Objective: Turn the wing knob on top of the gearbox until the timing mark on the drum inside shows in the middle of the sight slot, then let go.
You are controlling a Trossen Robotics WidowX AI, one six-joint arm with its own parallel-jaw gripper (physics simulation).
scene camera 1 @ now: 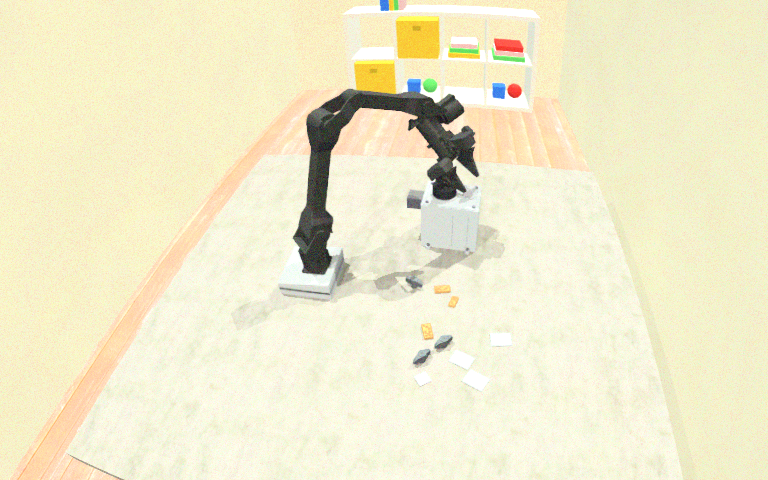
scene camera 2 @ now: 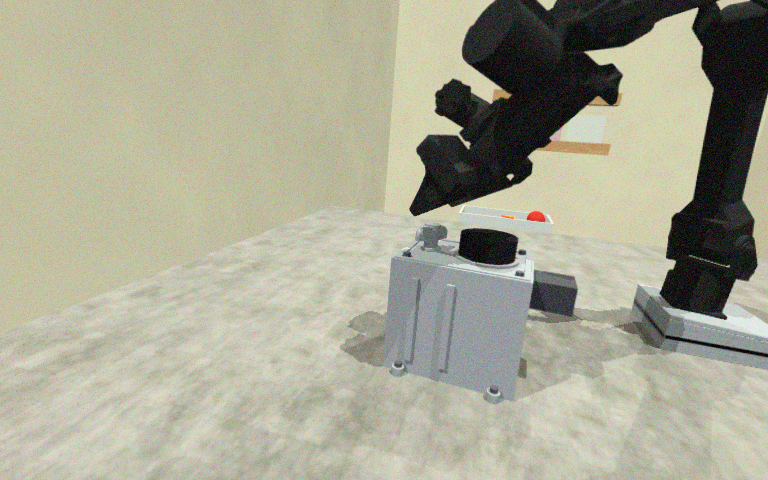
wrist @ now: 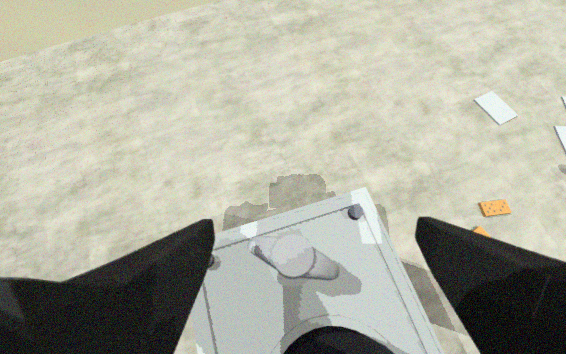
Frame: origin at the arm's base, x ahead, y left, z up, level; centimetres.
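Seen in the pictures: gripper, between the fingertips: [scene camera 1: 471, 184] [scene camera 2: 432, 208] [wrist: 314, 228]; arm's base, origin of its link: [scene camera 1: 317, 264] [scene camera 2: 690, 305].
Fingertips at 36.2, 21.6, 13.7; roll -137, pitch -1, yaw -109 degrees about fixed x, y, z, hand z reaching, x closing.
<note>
Offsets run from my fingertips to a thing's top centre, as dx, dy, dz. "spot": to the spot under its first point. Level surfaces: height alone.
The light grey gearbox @(-7.3, +1.3, -1.3) [scene camera 1: 450, 229] [scene camera 2: 481, 333] [wrist: 250, 300] stands upright on the mat. Its pale grey wing knob @(-0.5, +1.1, -1.6) [scene camera 1: 470, 193] [scene camera 2: 432, 235] [wrist: 294, 255] sits on top near one edge, beside a black round cap @(spot: -6.9, -1.2, -2.0) [scene camera 1: 444, 190] [scene camera 2: 488, 246] [wrist: 335, 342]. In the wrist view the wings slant from upper left to lower right. My gripper [scene camera 1: 470, 182] [scene camera 2: 433, 208] [wrist: 314, 228] is open and empty above the gearbox top, its fingers wide apart and clear of the knob. I cannot make out the sight slot, the drum or the timing mark in these views.
A dark block @(spot: -14.7, -0.6, -6.0) [scene camera 1: 415, 199] [scene camera 2: 555, 293] sticks out of the gearbox side. Orange pieces [scene camera 1: 427, 331] [wrist: 495, 207], dark grey pieces @(-6.0, -41.9, -15.7) [scene camera 1: 421, 356] and white cards @(+10.9, -33.9, -18.2) [scene camera 1: 500, 339] [wrist: 496, 107] lie on the mat @(dz -18.4) [scene camera 1: 538, 418]. A white tray [scene camera 2: 504, 225] stands behind the gearbox in scene camera 2.
</note>
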